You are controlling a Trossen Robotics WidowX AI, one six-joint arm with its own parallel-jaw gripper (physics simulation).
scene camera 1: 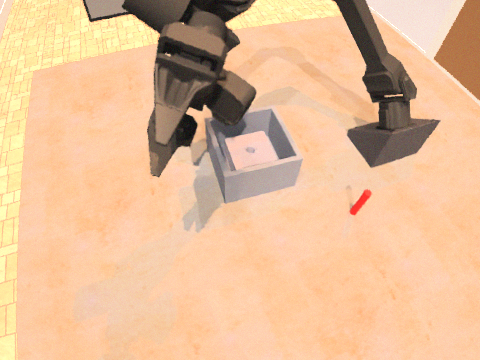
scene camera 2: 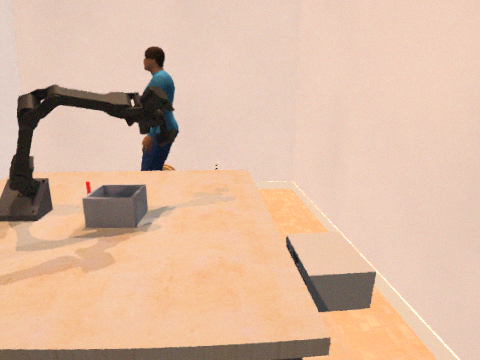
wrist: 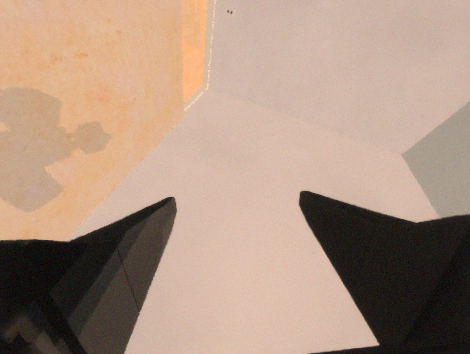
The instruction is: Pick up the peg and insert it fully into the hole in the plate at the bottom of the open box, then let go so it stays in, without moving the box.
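Seen in the pictures: gripper, fingertip midpoint: (scene camera 1: 157, 162) (scene camera 2: 175, 120) (wrist: 238, 200); arm's base, link origin: (scene camera 1: 396, 127) (scene camera 2: 29, 188).
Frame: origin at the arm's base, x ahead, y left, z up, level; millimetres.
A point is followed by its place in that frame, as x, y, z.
Observation:
The red peg (scene camera 1: 360, 202) {166, 128, -39} (scene camera 2: 88, 186) {163, 120, -27} stands upright on the table, apart from the box, on the arm base's side; in scene camera 2 its lower part is hidden behind the box. The open grey box (scene camera 1: 262, 180) {335, 20, -35} (scene camera 2: 110, 212) {333, -140, -39} stands on the table. A pale plate (scene camera 1: 240, 157) {358, -47, -33} lies at its bottom, with an empty round hole (scene camera 1: 251, 149) {325, -68, -42} near the middle. My gripper (scene camera 1: 159, 159) {514, 121, 221} (scene camera 2: 169, 123) {514, 121, 221} (wrist: 238, 200) {514, 121, 221} is open and empty, high above the table and off to the side of the box away from the peg. Peg and box do not show in the wrist view.
The arm's base (scene camera 1: 392, 144) {32, 35, -11} (scene camera 2: 30, 202) {22, -42, -37} stands on the table (scene camera 1: 250, 280) {418, 187, -91} (scene camera 2: 200, 300) {629, -518, -91} (wrist: 125, 50) {558, 410, -91} near the peg. My raised arm partly covers the box's back rim in scene camera 1. A grey block (scene camera 2: 345, 290) stands beyond the table's edge, and a person (scene camera 2: 162, 85) stands behind the table.

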